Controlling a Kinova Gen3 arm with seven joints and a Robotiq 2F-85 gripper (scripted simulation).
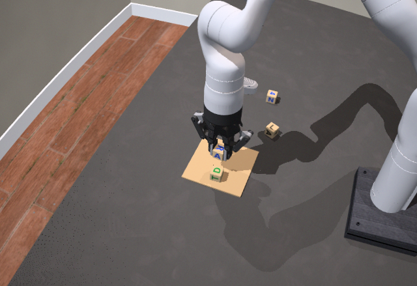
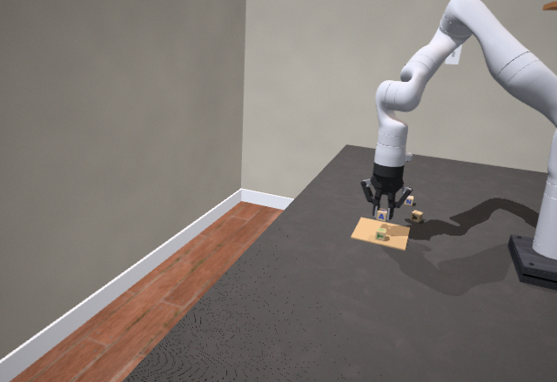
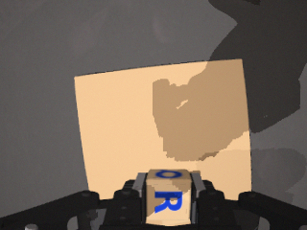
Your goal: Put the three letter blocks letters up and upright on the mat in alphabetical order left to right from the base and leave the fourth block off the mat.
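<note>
My gripper is now 70 mm above the tan mat and 10 mm to the left of it.
</note>
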